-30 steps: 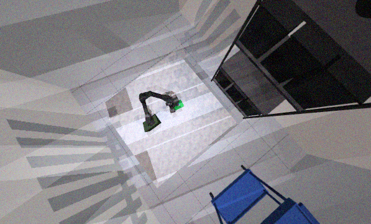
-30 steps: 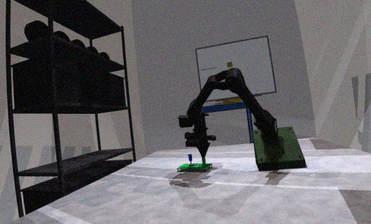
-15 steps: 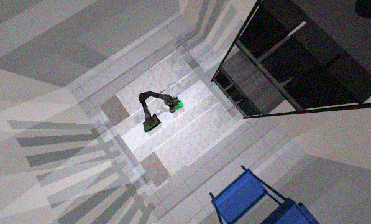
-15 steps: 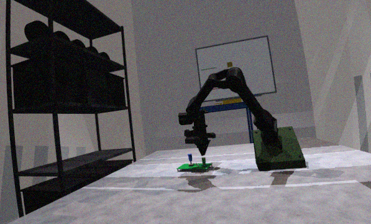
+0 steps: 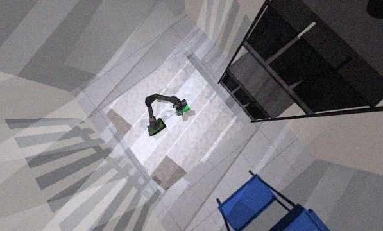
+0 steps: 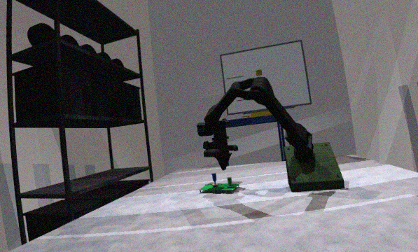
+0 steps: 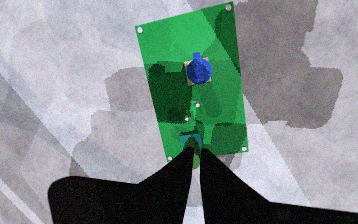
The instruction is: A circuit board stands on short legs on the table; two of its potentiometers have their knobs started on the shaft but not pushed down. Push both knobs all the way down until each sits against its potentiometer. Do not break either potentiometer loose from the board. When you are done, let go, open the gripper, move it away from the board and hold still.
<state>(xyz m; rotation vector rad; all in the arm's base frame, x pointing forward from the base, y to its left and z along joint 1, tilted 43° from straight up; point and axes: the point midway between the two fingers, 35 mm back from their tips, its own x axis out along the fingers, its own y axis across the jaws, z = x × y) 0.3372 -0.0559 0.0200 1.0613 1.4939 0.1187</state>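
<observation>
My gripper tip is 40 mm above the green knob, 20 mm to the right of it and 20 mm past it. Round my gripper tip: blue knob 50 mm ahead, 30 mm to the right, 30 mm below.
</observation>
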